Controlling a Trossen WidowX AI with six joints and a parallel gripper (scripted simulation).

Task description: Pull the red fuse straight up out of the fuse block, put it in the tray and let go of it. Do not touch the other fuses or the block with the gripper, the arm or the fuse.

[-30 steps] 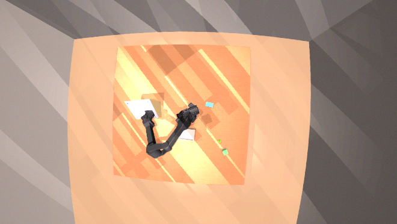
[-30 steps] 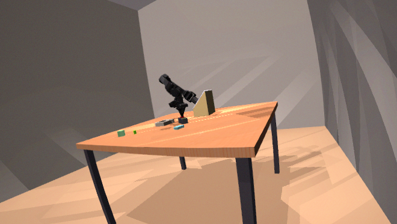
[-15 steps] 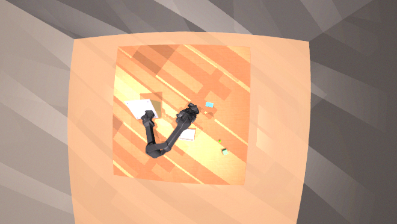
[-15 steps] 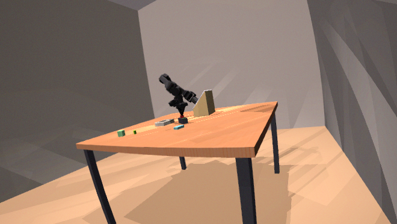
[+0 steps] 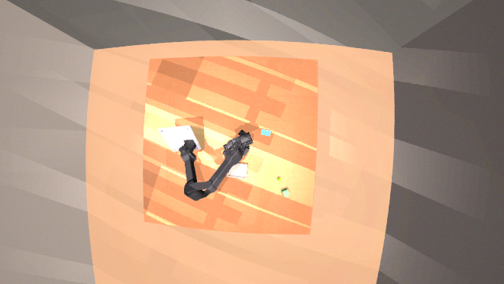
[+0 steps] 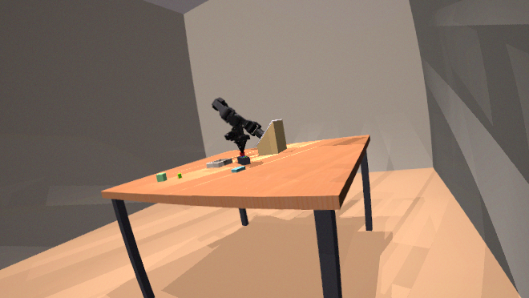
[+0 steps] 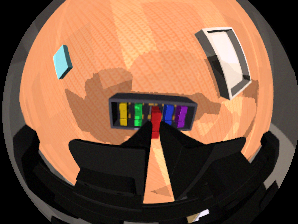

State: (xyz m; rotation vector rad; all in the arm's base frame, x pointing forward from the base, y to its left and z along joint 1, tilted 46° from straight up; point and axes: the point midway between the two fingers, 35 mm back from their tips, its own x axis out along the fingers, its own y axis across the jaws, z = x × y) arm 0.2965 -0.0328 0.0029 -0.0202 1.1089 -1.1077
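Right now the grey tray is 180 mm to the right of my gripper tip, 60 mm below it and 20 mm behind it. Also, from my gripper tip: light blue flat piece 190 mm ahead, 70 mm to the left, 60 mm below; then small green piece 260 mm to the right, 260 mm ahead, 50 mm below; then red fuse 10 mm below.
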